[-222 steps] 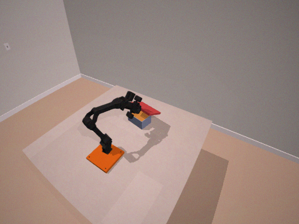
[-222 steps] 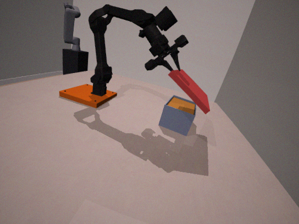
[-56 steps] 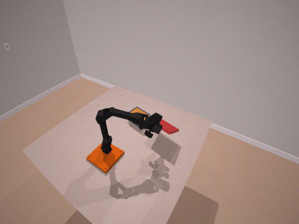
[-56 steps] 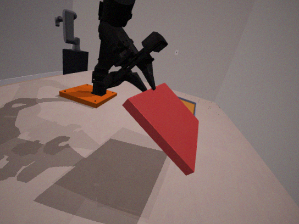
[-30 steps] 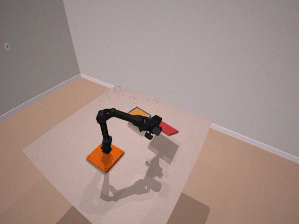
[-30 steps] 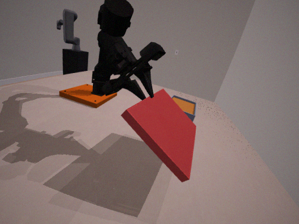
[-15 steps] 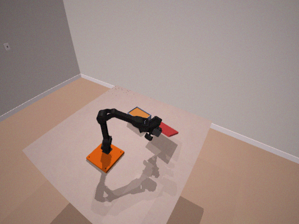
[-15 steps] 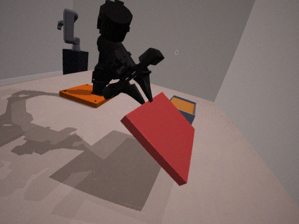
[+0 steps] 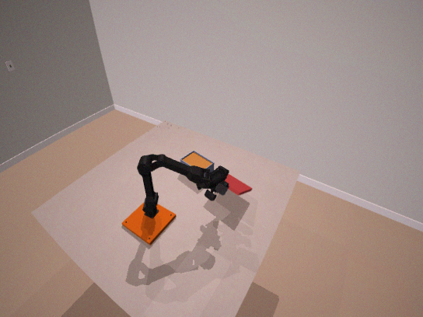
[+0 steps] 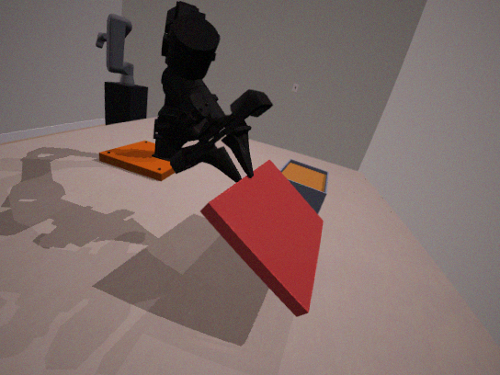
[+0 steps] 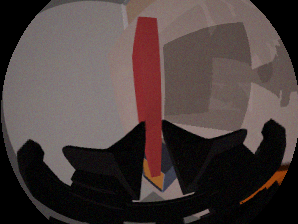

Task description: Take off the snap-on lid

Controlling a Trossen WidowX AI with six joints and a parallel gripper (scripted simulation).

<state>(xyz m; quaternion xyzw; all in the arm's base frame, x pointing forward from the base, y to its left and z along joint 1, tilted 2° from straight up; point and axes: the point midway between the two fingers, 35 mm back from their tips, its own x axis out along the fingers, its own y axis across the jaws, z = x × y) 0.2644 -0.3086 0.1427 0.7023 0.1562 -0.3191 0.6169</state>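
Now: the red lid 70 mm ahead of my gripper tip, 20 mm to the right of it and 40 mm below it. Round my gripper tip: storage box (150 mm ahead, 260 mm to the left, 100 mm below).
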